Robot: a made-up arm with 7 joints.
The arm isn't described. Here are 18 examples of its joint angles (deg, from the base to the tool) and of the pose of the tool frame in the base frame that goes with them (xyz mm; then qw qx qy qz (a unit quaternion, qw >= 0)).
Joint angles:
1: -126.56 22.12 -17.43 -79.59 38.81 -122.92 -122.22
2: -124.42 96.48 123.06 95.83 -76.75 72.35 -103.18
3: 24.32 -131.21 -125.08 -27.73 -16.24 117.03 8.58
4: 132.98 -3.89 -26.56 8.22 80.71 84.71 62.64
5: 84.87 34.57 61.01 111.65 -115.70 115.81 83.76
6: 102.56 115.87 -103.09 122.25 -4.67 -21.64 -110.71
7: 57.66 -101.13 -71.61 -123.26 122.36 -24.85 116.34
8: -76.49 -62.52 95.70 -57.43 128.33 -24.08 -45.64
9: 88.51 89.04 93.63 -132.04 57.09 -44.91 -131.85
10: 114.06 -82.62 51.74 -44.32 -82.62 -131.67 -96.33
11: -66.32 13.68 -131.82 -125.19 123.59 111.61 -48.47
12: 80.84 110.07 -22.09 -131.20 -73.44 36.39 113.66
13: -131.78 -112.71 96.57 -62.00 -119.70 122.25 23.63
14: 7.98 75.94 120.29 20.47 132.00 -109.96 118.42
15: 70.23 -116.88 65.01 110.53 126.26 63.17 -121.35
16: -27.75 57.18 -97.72 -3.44 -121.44 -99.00 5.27
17: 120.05 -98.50 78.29 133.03 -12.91 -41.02 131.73
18: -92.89 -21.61 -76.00 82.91 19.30 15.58 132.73
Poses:
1: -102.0 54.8 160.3 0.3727 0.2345 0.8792 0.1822
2: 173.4 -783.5 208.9 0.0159 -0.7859 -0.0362 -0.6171
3: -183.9 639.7 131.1 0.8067 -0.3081 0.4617 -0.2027
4: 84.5 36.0 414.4 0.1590 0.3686 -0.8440 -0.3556
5: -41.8 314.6 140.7 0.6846 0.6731 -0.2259 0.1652
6: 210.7 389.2 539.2 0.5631 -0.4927 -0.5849 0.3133
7: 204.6 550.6 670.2 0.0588 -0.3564 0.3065 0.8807
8: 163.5 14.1 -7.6 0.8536 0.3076 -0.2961 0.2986
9: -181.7 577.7 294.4 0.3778 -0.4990 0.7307 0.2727
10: -16.0 -53.9 555.3 0.4587 -0.0108 -0.6352 -0.6212
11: 90.8 131.8 -497.3 0.1261 0.2074 0.6435 -0.7260
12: 47.2 175.2 716.9 0.1927 -0.7412 0.1932 0.6133
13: -352.4 -250.8 81.8 0.5450 -0.7995 -0.0698 -0.2427
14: 27.1 85.0 -626.0 0.7768 0.0569 -0.2630 0.5694
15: -11.9 490.4 209.3 0.4831 -0.2369 -0.8303 -0.1451
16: 14.2 175.9 -89.5 0.3919 0.2008 0.8912 -0.1089
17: -106.5 268.7 804.7 0.7442 0.0708 0.6624 -0.0499
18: -292.2 146.4 -222.2 0.4726 -0.5914 0.6523 0.0370
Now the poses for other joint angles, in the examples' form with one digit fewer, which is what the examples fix.
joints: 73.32 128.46 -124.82 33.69 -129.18 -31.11 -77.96
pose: 209 405 714 0.546 0.720 -0.426 0.040
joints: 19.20 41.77 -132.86 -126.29 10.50 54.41 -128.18
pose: 63 389 58 0.151 -0.929 0.066 0.332
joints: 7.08 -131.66 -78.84 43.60 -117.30 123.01 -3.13
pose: -64 540 -147 0.277 -0.941 -0.185 0.063
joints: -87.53 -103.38 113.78 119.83 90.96 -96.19 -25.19
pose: -214 -21 66 0.402 -0.797 0.036 -0.450
